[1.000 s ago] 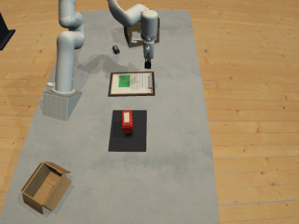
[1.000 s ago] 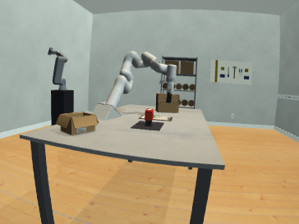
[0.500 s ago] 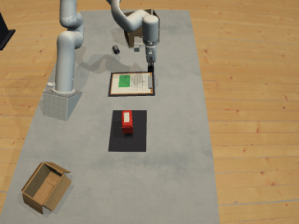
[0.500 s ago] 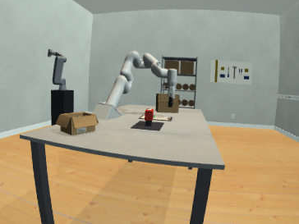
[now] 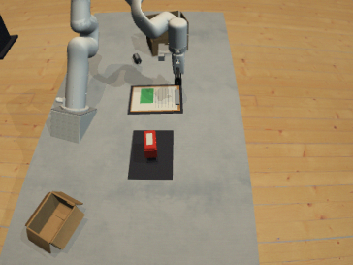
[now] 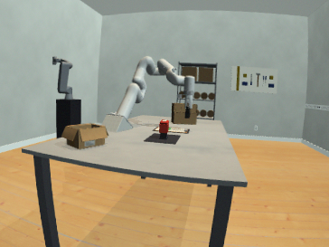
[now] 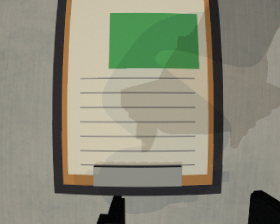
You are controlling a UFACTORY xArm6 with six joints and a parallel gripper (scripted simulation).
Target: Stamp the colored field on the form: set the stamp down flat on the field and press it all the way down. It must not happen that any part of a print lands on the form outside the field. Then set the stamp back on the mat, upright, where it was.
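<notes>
Now: hand 100 mm past the red stamp, 340 mm to the left of it and 50 mm above it. From my hand the other things lie so: dark mat: 100 mm behind, 340 mm to the right, 100 mm below; black object: 220 mm behind, 230 mm to the left, 90 mm below.
</notes>
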